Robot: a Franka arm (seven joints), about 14 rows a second.
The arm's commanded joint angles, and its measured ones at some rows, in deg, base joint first. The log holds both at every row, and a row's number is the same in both.
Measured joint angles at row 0: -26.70 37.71 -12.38 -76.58 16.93 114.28 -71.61
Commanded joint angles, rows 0 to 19: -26.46 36.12 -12.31 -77.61 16.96 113.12 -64.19; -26.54 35.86 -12.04 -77.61 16.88 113.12 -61.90; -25.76 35.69 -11.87 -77.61 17.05 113.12 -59.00; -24.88 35.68 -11.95 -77.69 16.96 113.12 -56.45; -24.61 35.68 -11.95 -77.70 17.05 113.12 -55.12; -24.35 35.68 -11.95 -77.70 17.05 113.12 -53.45; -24.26 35.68 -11.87 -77.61 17.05 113.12 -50.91; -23.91 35.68 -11.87 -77.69 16.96 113.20 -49.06; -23.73 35.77 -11.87 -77.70 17.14 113.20 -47.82; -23.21 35.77 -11.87 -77.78 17.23 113.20 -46.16; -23.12 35.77 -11.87 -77.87 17.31 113.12 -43.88; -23.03 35.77 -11.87 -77.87 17.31 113.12 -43.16; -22.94 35.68 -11.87 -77.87 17.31 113.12 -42.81; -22.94 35.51 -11.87 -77.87 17.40 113.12 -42.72; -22.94 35.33 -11.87 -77.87 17.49 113.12 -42.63; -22.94 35.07 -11.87 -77.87 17.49 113.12 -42.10; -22.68 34.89 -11.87 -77.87 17.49 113.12 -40.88; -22.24 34.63 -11.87 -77.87 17.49 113.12 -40.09; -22.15 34.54 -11.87 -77.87 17.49 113.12 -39.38; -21.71 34.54 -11.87 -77.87 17.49 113.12 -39.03
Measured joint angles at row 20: -22.50 36.30 -11.89 -76.61 17.01 113.92 -40.81
